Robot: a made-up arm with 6 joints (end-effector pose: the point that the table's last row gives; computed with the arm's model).
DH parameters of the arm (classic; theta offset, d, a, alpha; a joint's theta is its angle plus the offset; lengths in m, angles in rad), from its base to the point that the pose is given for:
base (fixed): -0.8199 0 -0.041 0
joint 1: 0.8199 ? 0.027 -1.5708
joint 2: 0.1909 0 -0.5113 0
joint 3: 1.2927 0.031 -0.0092 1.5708
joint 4: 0 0.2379 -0.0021 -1.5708
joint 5: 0 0.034 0.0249 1.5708
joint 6: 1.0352 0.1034 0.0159 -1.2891
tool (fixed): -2.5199 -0.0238 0 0
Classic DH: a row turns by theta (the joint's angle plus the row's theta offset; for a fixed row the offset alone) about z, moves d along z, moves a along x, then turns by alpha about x.
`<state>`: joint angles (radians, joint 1 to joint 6).
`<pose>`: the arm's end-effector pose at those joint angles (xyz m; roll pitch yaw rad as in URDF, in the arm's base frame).
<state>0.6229 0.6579 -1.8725 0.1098 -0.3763 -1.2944</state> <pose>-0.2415 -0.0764 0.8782 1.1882 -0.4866 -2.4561</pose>
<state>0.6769 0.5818 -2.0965 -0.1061 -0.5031 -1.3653</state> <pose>-0.3480 -0.1755 0.8562 1.1576 -0.0638 -2.6813</pose>
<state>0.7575 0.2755 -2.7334 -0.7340 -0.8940 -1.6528</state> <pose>-0.6051 -0.4096 0.5280 -0.1223 0.5302 2.3910</pose>
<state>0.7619 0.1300 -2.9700 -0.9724 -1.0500 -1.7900</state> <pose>-0.6487 -0.4280 0.3425 -0.6835 0.1767 2.0220</pose>
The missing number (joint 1, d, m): 0.162
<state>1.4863 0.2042 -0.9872 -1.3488 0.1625 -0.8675</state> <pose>-0.0249 -0.1925 0.5971 2.1923 -0.9259 2.8848</pose>
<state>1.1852 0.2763 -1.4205 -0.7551 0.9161 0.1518</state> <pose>-0.1118 -0.2102 0.6014 -0.2257 -0.5676 -0.5427</pose>
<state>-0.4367 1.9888 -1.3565 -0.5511 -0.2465 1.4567</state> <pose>0.5482 -0.1464 0.3866 -0.2901 0.6947 -1.3672</pose>
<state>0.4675 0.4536 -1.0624 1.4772 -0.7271 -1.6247</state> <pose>-0.1489 -0.0486 0.6941 0.1597 -0.2546 -1.4501</pose>
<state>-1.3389 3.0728 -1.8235 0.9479 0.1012 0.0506</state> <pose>0.2247 -0.5982 -0.2002 -1.5686 0.8448 2.9608</pose>
